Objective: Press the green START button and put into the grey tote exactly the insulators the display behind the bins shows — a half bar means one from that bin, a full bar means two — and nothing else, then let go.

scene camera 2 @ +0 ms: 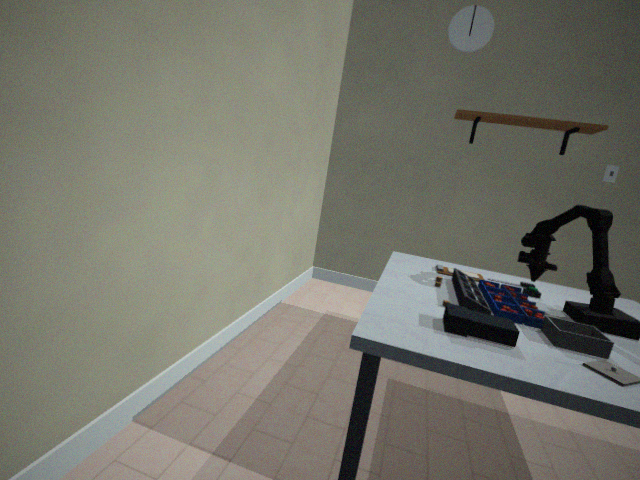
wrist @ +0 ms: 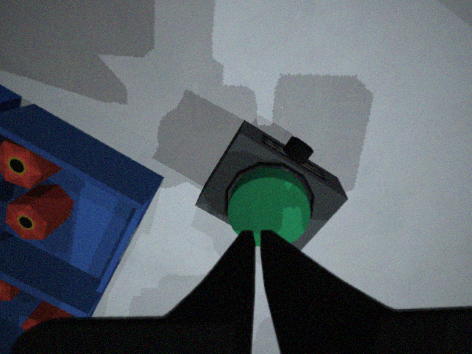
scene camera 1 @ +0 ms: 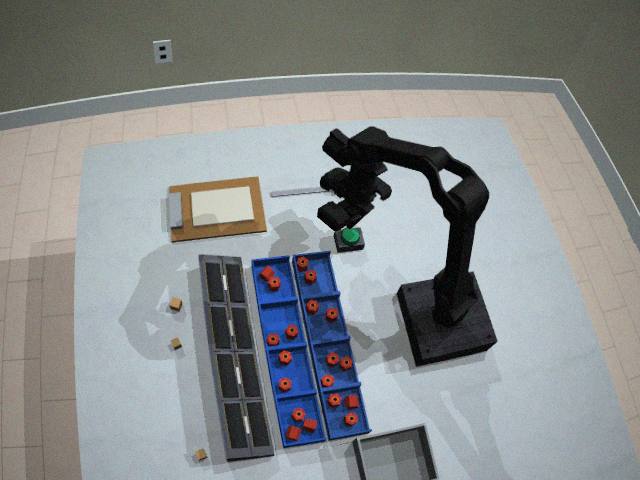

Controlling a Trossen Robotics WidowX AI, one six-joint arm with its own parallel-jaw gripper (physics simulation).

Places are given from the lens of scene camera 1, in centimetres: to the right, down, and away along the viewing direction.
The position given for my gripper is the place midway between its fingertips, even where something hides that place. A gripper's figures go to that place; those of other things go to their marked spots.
my gripper (scene camera 1: 349, 227): 7, -3, 123
grey tote (scene camera 1: 411, 445): 20, 44, 103
brown board with cream pad (scene camera 1: 230, 207): -22, -8, 128
The marked spots on the grey tote and the brown board with cream pad are 71 cm apart.
